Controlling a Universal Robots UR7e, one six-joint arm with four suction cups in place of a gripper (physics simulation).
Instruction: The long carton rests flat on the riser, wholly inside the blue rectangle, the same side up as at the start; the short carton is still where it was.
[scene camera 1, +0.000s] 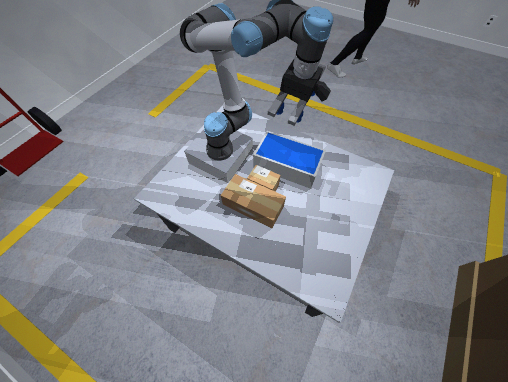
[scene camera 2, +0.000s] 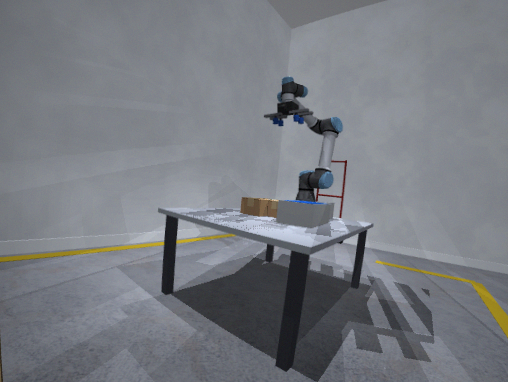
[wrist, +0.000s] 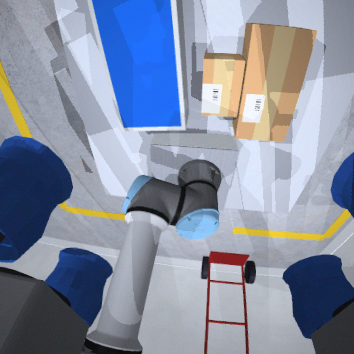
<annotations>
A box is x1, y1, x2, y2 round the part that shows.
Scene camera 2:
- grey riser: [276, 200, 330, 227], on the table
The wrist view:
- my suction head: [0, 135, 353, 337]
</annotations>
